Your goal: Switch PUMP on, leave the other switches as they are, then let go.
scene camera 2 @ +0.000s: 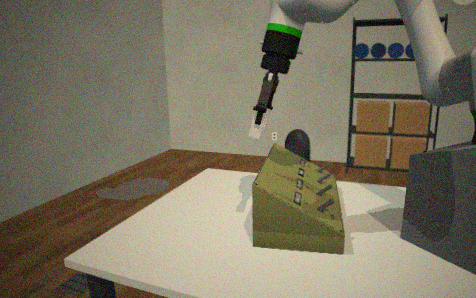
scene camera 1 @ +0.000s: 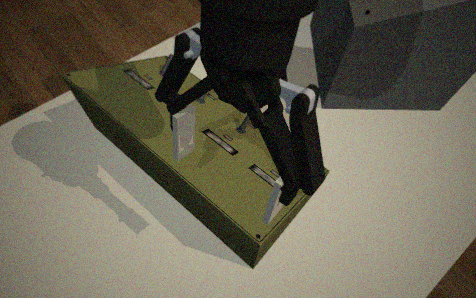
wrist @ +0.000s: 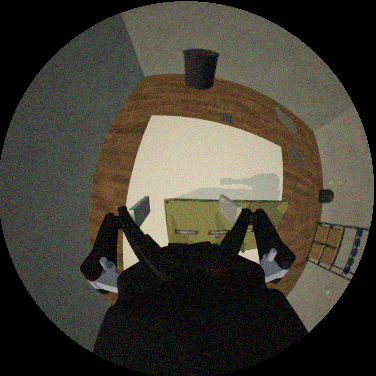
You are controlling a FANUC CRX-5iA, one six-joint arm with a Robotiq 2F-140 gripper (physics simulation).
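Frame: origin at the arm's base, x right, y ahead, z up, level; centimetres.
Where they show: gripper, between the fingertips: (scene camera 2: 256, 134) (scene camera 1: 225, 182) (wrist: 184, 203).
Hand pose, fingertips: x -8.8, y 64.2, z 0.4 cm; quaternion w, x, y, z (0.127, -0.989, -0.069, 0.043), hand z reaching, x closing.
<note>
Each offset is from my fingertips to the top centre of the thing. Level surfaces: height alone.
The olive-green switch box (scene camera 1: 200, 185) (scene camera 2: 280, 220) (wrist: 195, 215) stands on the white table, with a sloped top. A row of dark levers runs along the top; one lever {dx +13.9, dy -18.6, dz -17.9 cm} (scene camera 1: 243, 124) shows between the gripper's parts in scene camera 1, and the nearest lever {dx +1.9, dy -19.6, dz -17.9 cm} (scene camera 2: 326, 205) shows in scene camera 2. The nameplates, such as one plate (scene camera 1: 220, 141) (scene camera 2: 298, 197), are too blurred to read, so I cannot tell which switch is PUMP. My gripper (scene camera 1: 225, 185) (scene camera 2: 255, 132) (wrist: 184, 203) is open and empty, held above the box, apart from it. It hides some levers in scene camera 1 and the wrist view.
The white table {dz -31.1 cm} (scene camera 1: 380, 200) (scene camera 2: 165, 235) (wrist: 175, 155) bears the box. A dark grey block (scene camera 1: 380, 60) (scene camera 2: 435, 200) stands beside it at the arm's base. A black bin (scene camera 2: 298, 142) (wrist: 200, 70) stands on the floor, and a shelf rack (scene camera 2: 351, 100) stands by the wall.
</note>
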